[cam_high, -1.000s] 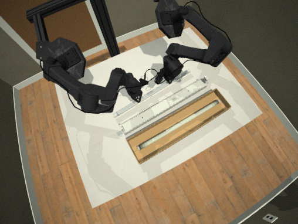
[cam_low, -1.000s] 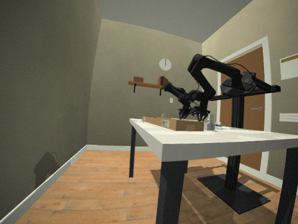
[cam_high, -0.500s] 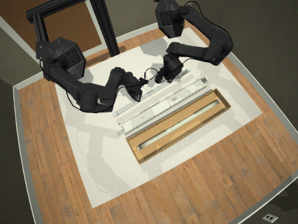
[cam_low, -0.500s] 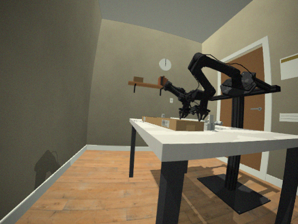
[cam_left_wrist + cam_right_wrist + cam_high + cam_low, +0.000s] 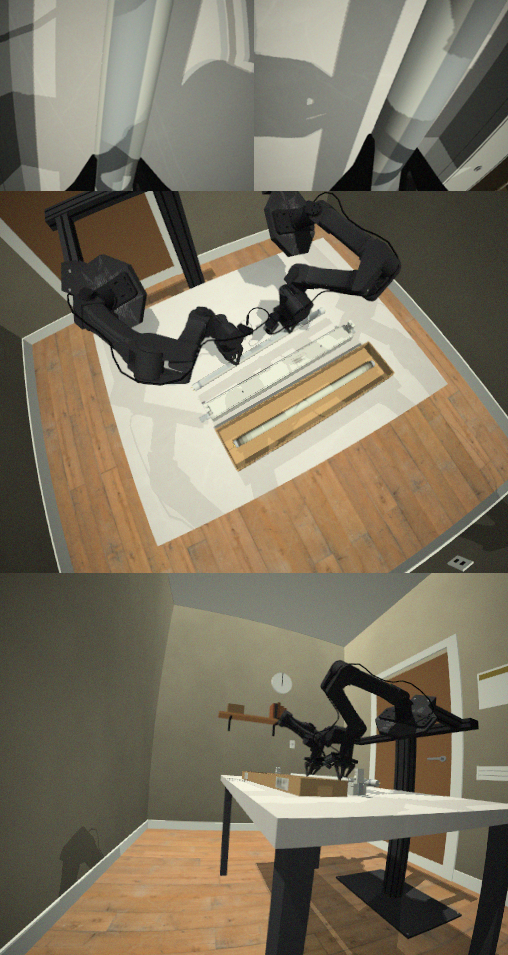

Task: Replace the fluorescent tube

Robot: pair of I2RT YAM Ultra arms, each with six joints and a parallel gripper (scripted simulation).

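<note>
Now: right hand 1 cm past the LED tube, 12 cm to the right of it and 1 cm above it. From my right hand the other things lie so: brown carton: 25 cm ahead, 16 cm to the left, 2 cm below; then old fluorescent tube: 25 cm ahead, 16 cm to the left, 3 cm below.
The LED tube lies 12 cm to the right of my left hand, 1 cm below it and 1 cm ahead of it. Also, from my left hand: brown carton: 28 cm ahead, 8 cm to the right, 2 cm below; then old fluorescent tube: 27 cm ahead, 8 cm to the right, 3 cm below.
</note>
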